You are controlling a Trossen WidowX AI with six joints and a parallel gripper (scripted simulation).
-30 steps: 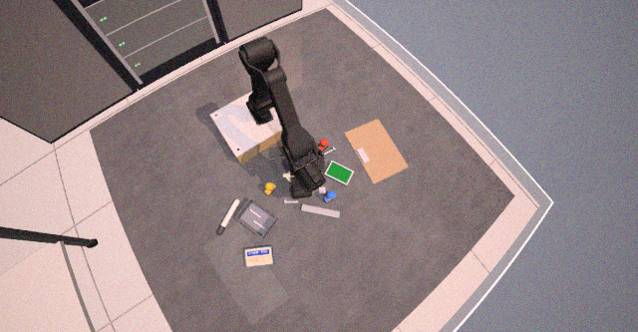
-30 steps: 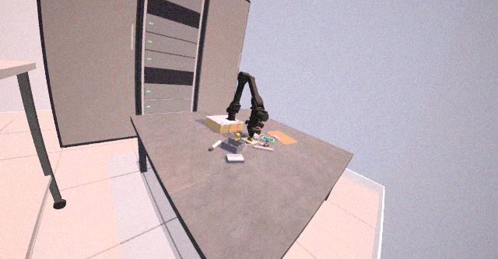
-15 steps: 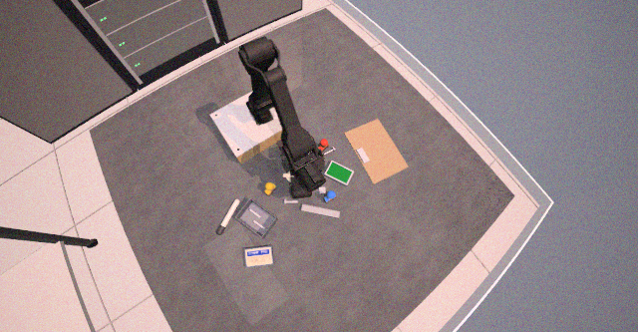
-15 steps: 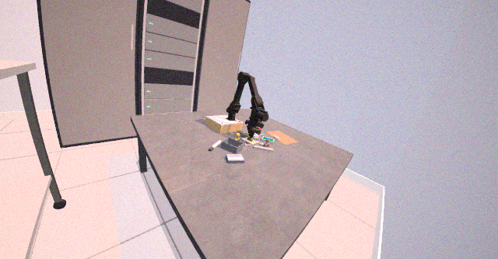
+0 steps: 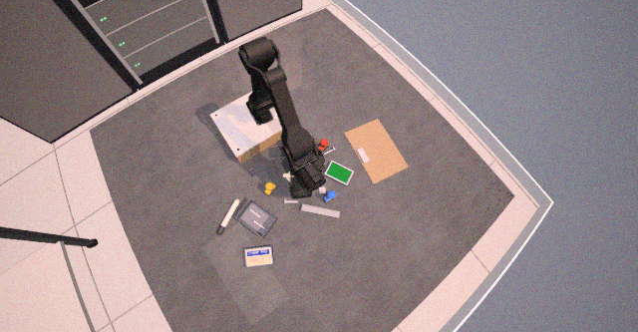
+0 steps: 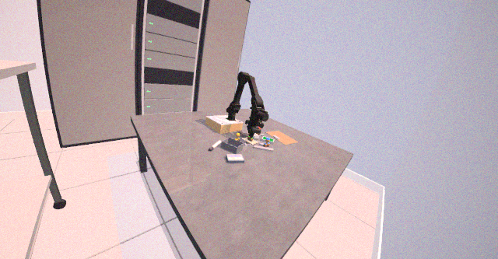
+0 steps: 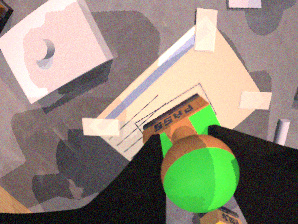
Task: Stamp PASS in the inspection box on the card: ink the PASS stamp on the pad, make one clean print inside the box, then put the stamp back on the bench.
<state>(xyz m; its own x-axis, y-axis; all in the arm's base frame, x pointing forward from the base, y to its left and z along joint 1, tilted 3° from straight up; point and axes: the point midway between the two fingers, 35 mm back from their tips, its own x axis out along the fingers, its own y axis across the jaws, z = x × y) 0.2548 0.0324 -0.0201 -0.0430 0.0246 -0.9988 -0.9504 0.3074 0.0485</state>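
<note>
The cream card lies 3 cm below my gripper tip. From my gripper tip the other things lie so: green stamp right at my gripper tip; then yellow stamp 11 cm to the right; then white block 7 cm to the left, 4 cm behind, 1 cm below.
</note>
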